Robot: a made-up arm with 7 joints.
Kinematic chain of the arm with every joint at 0, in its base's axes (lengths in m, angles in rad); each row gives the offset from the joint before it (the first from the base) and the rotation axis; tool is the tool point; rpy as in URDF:
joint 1: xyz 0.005 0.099 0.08 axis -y
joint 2: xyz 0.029 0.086 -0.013 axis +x
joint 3: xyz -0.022 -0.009 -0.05 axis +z
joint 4: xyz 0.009 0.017 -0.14 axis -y
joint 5: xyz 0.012 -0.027 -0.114 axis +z
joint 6: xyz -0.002 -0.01 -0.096 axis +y
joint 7: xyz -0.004 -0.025 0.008 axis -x
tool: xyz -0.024 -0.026 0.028 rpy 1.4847 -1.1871 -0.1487
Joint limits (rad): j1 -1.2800..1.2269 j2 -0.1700..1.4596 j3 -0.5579..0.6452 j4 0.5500..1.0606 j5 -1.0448..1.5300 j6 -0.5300..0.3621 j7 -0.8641..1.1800
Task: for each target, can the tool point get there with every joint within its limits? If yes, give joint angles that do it. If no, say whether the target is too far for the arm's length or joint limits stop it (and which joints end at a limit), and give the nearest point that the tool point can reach.
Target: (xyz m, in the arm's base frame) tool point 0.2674 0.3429 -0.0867
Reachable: yes | joints 0.4664 0.6310 0.3423 0.6812 0.8922 0.0329 0.3447
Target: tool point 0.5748 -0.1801 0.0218
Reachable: no: too far | nearest point 0.3705 -0.0186 0.0274 | short by 0.260 m
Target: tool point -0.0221 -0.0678 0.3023
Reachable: no: joint limits stop it (at a limit: joint 1, joint 2, joint 3, joint 4, joint 5) | nearest point 0.2439 -0.0033 0.1744 | short by 0.302 m
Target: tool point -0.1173 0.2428 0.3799
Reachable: no: joint limits stop it (at a limit: joint 1, joint 2, joint 3, joint 4, joint 5, joint 6) | nearest point 0.0220 0.4029 0.2876 | short by 0.231 m
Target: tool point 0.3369 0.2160 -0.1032
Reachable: yes | joints 0.6571 0.4309 -0.1349 0.9503 0.0336 -0.1200 -0.5131
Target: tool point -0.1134 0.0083 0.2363
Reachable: no: joint limits stop it (at a limit: joint 1, joint 2, joint 3, joint 4, joint 6) | nearest point -0.1887 -0.0060 -0.0913 | short by 0.336 m
